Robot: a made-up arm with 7 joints. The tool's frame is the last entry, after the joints.
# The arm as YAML. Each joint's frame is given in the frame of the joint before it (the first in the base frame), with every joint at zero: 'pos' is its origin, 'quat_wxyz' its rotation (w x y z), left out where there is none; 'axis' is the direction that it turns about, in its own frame. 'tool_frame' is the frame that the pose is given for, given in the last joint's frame.
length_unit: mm
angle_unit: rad
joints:
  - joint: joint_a
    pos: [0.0, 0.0, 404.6]
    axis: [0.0, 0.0, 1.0]
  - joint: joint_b
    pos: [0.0, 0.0, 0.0]
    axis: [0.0, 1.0, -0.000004]
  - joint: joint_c
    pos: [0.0, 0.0, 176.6]
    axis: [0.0, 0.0, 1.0]
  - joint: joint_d
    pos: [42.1, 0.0, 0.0]
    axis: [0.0, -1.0, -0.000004]
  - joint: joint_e
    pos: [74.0, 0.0, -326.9]
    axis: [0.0, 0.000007, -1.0]
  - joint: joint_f
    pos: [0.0, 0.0, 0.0]
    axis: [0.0, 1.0, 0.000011]
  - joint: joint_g
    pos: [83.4, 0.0, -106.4]
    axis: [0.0, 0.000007, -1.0]
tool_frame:
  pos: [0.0, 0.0, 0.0]
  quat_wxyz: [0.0, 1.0, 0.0, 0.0]
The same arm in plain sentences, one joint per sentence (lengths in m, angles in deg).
The arm has seven revolute joints in a row. What follows holds with every joint at zero, and every direction is one of the base frame's.
Joint 1 sits 0.4046 m along +z from the base frame's origin and turns about +z.
Joint 2 sits at the same point as joint 1 and turns about +y.
Joint 3 sits 0.1766 m along +z from joint 2 and turns about +z.
Joint 4 sits 0.0421 m along +x from joint 3 and turns about -y.
Joint 5 sits 0.074 m along +x and 0.3269 m along -z from joint 4 and turns about -z.
Joint 6 sits at the same point as joint 5 and turns about +y.
Joint 7 sits 0.0834 m along +x and 0.1064 m along -z from joint 6 and turns about -z.
The tool frame, which is the frame that the pose is given for, sits at the same point as joint 7; its axes are the base frame's turned by roll 180, pitch 0 and yaw 0 deg (as in URDF: about the fixed x, then y, then z).

